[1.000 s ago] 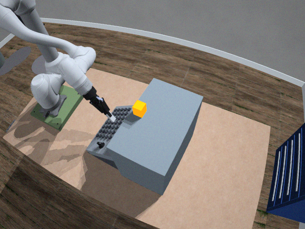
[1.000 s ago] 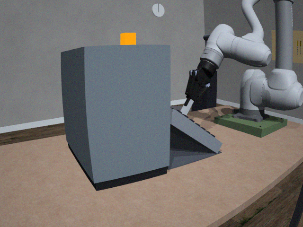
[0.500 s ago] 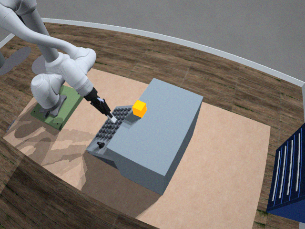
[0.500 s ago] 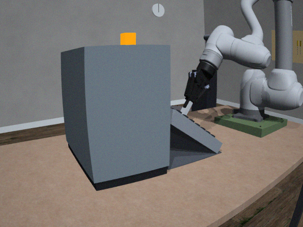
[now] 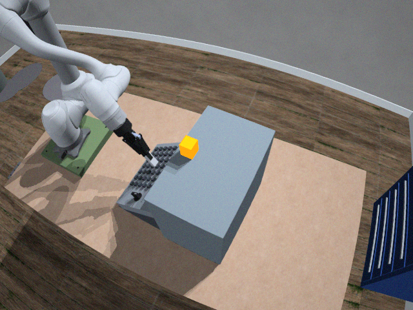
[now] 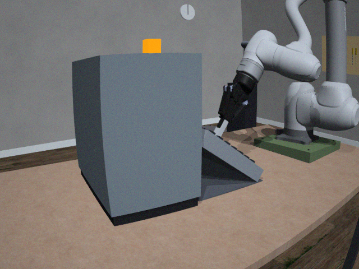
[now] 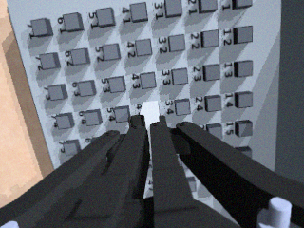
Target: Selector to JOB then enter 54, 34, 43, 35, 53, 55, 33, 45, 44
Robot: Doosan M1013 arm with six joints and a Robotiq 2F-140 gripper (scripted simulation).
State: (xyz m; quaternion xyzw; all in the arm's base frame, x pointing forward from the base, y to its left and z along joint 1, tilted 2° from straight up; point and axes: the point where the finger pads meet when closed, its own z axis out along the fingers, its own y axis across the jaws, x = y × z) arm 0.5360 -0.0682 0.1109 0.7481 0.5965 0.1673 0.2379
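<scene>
Now: the key 30 mm ahead of my hand, 30 mm to the left of it and 40 mm below it. The rest, counted from my hand: black selector knob (10 mm behind, 160 mm to the right, 20 mm below).
</scene>
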